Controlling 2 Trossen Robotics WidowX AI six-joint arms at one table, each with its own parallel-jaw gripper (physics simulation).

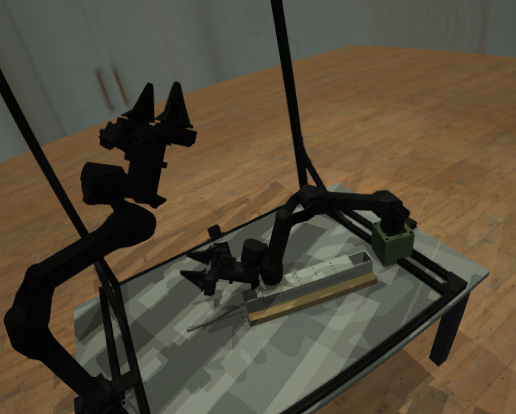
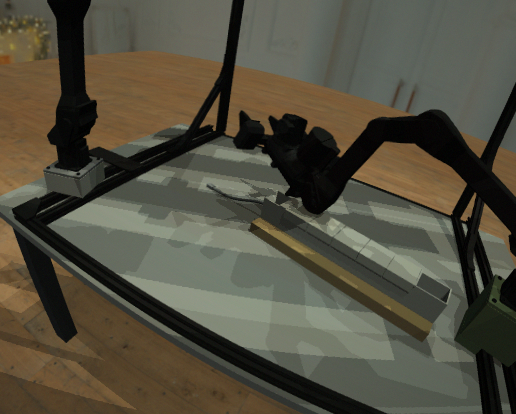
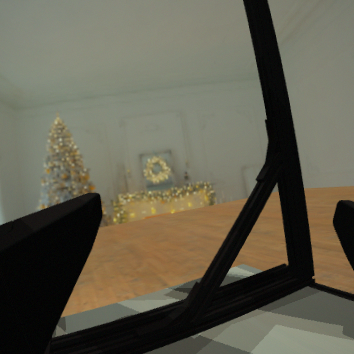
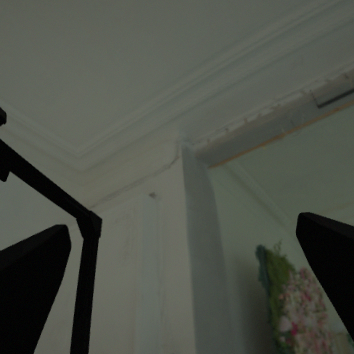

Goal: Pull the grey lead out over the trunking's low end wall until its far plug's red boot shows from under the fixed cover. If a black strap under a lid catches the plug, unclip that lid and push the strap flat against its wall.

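Where they show: left gripper, fingertip midpoint: [image 1: 183, 263] [image 2: 255, 114] [image 3: 218, 208]; right gripper, fingertip midpoint: [image 1: 163, 82] [image 4: 184, 230]; left arm's base, link origin: [image 1: 392, 228]; right arm's base, link origin: [image 2: 73, 163].
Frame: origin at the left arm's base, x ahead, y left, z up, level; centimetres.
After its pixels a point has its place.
Observation:
The grey trunking [image 1: 320, 286] @[x 27.4, y 9.4, z -6.9 cm] [image 2: 350, 260] @[x 28.7, y 9.5, z -5.9 cm] lies lengthwise on the table, with pale lids [image 2: 352, 235] @[x 31.3, y 6.3, z -3.1 cm] along its top and an open bay at its right end. The thin grey lead [image 1: 215, 318] @[x 60.3, y 10.2, z -9.5 cm] [image 2: 227, 196] @[x 62.3, y 10.6, z -10.1 cm] runs out from its left end onto the table. No red boot or black strap can be made out. My left gripper [image 1: 185, 263] @[x 64.2, y 3.5, z 9.4 cm] [image 2: 256, 116] @[x 64.2, y 3.5, z 9.4 cm] [image 3: 218, 208] @[x 64.2, y 3.5, z 9.4 cm] is open and empty, raised beyond the trunking's left end; its wrist hides part of the trunking's top. My right gripper [image 1: 163, 83] @[x 51.5, y 14.1, z 58.7 cm] [image 4: 184, 230] @[x 51.5, y 14.1, z 58.7 cm] is open and empty, high above the table and pointing up.
A yellowish bar [image 1: 312, 301] @[x 30.9, y 12.7, z -8.6 cm] [image 2: 340, 282] @[x 27.8, y 12.4, z -9.1 cm] lies along the trunking's near side. The left arm's green base block [image 1: 392, 247] @[x 2.5, y 5.0, z -3.1 cm] [image 2: 487, 320] @[x 3.0, y 5.0, z -3.3 cm] stands beyond the right end. The right arm's grey base block [image 2: 75, 180] @[x 77.2, y 42.1, z -4.6 cm] is at the left. Black frame posts [image 1: 290, 95] @[x 18.5, y -44.3, z 35.3 cm] [image 2: 228, 70] @[x 97.1, y -14.0, z 13.5 cm] rise at the table's edges.

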